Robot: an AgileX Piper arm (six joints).
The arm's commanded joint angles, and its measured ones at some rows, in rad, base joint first. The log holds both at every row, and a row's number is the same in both.
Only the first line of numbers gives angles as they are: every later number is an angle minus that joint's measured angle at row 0.
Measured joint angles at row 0: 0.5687, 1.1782, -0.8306, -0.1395, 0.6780, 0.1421
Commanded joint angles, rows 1 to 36: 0.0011, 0.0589, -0.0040, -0.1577, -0.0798, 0.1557; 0.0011, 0.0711, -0.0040, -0.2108, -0.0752, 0.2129; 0.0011, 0.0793, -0.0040, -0.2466, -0.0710, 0.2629; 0.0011, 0.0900, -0.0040, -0.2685, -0.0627, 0.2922; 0.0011, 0.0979, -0.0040, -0.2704, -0.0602, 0.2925; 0.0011, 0.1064, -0.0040, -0.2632, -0.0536, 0.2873; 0.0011, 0.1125, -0.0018, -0.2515, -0.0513, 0.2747; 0.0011, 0.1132, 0.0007, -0.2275, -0.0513, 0.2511; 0.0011, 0.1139, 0.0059, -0.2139, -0.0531, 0.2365; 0.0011, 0.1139, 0.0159, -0.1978, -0.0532, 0.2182; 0.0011, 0.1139, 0.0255, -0.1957, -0.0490, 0.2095; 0.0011, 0.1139, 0.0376, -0.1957, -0.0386, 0.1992; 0.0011, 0.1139, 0.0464, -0.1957, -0.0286, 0.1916; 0.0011, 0.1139, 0.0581, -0.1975, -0.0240, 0.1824; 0.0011, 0.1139, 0.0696, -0.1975, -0.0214, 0.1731; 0.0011, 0.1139, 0.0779, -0.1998, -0.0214, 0.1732; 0.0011, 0.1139, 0.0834, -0.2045, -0.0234, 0.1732; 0.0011, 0.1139, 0.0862, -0.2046, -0.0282, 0.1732; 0.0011, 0.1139, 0.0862, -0.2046, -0.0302, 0.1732; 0.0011, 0.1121, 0.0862, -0.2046, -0.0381, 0.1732; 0.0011, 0.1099, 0.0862, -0.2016, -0.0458, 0.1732; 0.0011, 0.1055, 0.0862, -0.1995, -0.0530, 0.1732; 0.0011, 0.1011, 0.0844, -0.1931, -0.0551, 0.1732; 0.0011, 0.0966, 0.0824, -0.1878, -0.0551, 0.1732; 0.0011, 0.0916, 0.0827, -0.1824, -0.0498, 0.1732; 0.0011, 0.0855, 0.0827, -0.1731, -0.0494, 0.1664; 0.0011, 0.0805, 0.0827, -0.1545, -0.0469, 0.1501; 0.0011, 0.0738, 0.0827, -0.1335, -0.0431, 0.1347; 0.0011, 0.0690, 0.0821, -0.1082, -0.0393, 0.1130; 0.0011, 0.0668, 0.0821, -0.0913, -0.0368, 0.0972; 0.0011, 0.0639, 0.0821, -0.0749, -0.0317, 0.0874; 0.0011, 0.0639, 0.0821, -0.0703, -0.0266, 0.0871; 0.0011, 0.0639, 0.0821, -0.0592, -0.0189, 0.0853; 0.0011, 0.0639, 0.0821, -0.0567, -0.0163, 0.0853; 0.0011, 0.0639, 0.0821, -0.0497, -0.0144, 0.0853; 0.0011, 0.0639, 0.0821, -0.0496, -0.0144, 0.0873
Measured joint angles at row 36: 0.0000, 0.0711, 0.0838, -0.0718, -0.0260, 0.1026
